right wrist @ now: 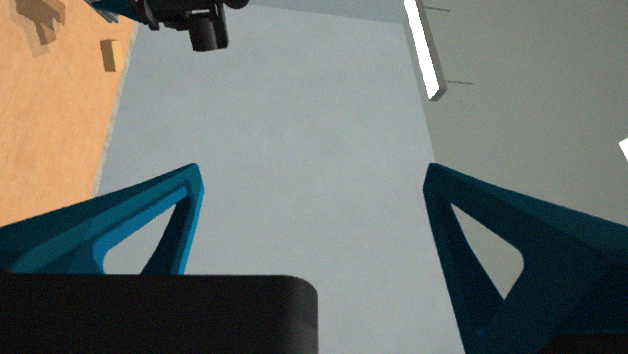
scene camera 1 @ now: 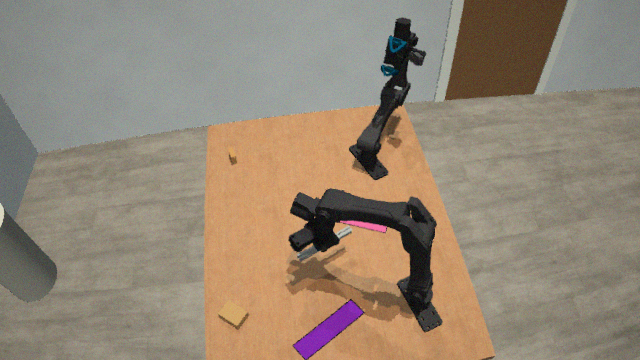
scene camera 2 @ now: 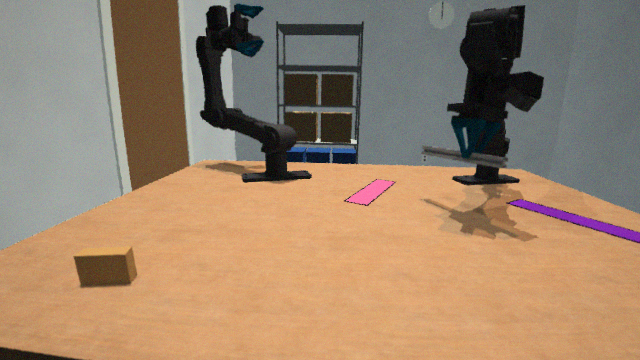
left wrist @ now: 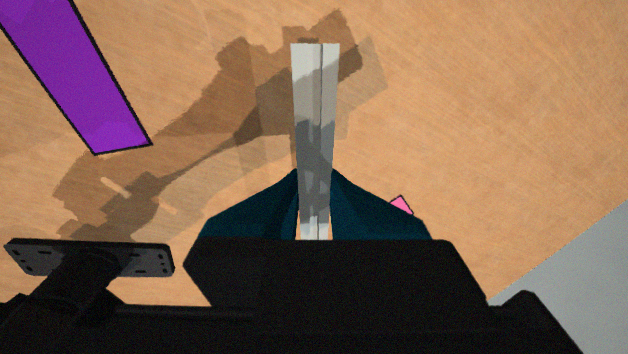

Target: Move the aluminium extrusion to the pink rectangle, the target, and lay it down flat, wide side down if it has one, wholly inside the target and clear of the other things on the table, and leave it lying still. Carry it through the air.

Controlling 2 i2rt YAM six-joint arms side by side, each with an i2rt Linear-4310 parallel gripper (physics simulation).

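Seen in the pictures: left gripper, fingertip midpoint: (scene camera 1: 318,247) (scene camera 2: 469,158) (left wrist: 314,176); right gripper, fingertip midpoint: (right wrist: 313,176) (scene camera 1: 388,64) (scene camera 2: 262,24); left arm's base, link origin: (scene camera 1: 419,303) (scene camera 2: 485,180) (left wrist: 100,257); right arm's base, link origin: (scene camera 1: 368,161) (scene camera 2: 276,177).
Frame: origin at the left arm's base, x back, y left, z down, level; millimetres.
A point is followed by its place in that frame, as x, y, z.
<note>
The silvery aluminium extrusion (scene camera 1: 344,233) @[-147, -278, -126] (scene camera 2: 436,152) @[-159, -288, -116] (left wrist: 315,100) @[-292, -257, -126] is held in the air above the table, slightly tilted in scene camera 2. My left gripper (scene camera 2: 468,153) @[-243, -267, -117] (left wrist: 314,176) @[-243, -267, -117] is shut on it near its middle. In scene camera 1 the left arm hides the fingers. The pink rectangle (scene camera 1: 369,226) @[-18, -340, -1] (scene camera 2: 371,192) @[-68, -399, -1] (left wrist: 401,205) @[-138, -453, -1] lies flat on the table, left of the extrusion in scene camera 2 and partly hidden by the left arm in scene camera 1. My right gripper (scene camera 1: 393,57) @[190, -656, -438] (scene camera 2: 256,29) @[190, -656, -438] (right wrist: 313,176) @[190, -656, -438] is open and empty, raised high.
A purple rectangle (scene camera 1: 328,330) @[-307, -36, -1] (scene camera 2: 575,218) @[-311, -34, -1] (left wrist: 80,80) @[-255, -57, -1] lies on the table (scene camera 1: 260,200) @[-342, -609, 0], on the other side of the extrusion from the pink one. A tan block (scene camera 1: 233,314) @[-569, -187, -30] sits at the lower left in scene camera 1; a smaller-looking block (scene camera 1: 232,155) @[-385, -842, -40] (scene camera 2: 105,267) @[-393, -858, -23] stands at the upper left.
</note>
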